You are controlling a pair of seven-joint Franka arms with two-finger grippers.
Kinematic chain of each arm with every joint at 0, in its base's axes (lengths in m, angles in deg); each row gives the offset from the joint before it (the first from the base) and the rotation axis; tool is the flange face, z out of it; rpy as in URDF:
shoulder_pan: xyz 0 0 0.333 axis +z
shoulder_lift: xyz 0 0 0 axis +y
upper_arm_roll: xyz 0 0 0.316 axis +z
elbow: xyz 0.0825 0 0 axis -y
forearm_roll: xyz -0.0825 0 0.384 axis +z
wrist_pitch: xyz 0 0 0 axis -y
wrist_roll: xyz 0.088 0 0 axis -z
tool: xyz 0 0 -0.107 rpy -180 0 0
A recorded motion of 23 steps. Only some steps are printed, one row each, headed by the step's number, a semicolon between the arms.
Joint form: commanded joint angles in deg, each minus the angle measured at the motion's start. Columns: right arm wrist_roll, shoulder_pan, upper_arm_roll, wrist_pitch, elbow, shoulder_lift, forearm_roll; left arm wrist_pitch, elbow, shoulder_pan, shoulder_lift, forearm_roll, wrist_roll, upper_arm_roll.
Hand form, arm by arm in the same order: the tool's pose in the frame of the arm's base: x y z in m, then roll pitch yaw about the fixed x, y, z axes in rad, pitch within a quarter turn. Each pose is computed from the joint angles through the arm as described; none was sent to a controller.
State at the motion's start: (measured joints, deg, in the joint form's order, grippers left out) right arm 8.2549 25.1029 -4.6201 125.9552 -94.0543 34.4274 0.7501; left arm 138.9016 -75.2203 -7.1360 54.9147 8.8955 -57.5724 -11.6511
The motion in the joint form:
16: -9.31 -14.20 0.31 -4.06 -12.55 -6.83 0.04; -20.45 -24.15 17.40 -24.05 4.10 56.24 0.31
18: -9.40 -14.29 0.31 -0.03 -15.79 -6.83 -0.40; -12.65 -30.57 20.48 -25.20 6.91 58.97 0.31
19: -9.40 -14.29 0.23 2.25 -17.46 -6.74 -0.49; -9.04 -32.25 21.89 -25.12 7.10 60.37 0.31
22: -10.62 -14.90 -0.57 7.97 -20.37 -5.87 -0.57; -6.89 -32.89 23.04 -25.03 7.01 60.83 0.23
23: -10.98 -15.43 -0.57 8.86 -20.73 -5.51 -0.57; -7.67 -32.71 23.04 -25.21 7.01 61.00 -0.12
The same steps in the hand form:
16: 0.6112 0.0734 0.2437 3.1201 0.2137 0.1274; 0.6451 0.0100 0.2599 -3.0618 0.1927 -0.0978
18: 0.6009 0.0702 0.2261 3.1143 0.2002 0.1317; 0.6265 0.0378 0.2365 -3.0462 0.1547 -0.1439
19: 0.5955 0.0683 0.2167 3.1122 0.1911 0.1315; 0.6229 0.0500 0.2285 -3.0529 0.1243 -0.1556
22: 0.5886 0.0522 0.1958 3.1062 0.1577 0.1312; 0.6223 0.0601 0.2260 -3.0572 0.0994 -0.1485
23: 0.5877 0.0465 0.1909 3.1066 0.1550 0.1286; 0.6225 0.0571 0.2285 -3.0589 0.1061 -0.1554

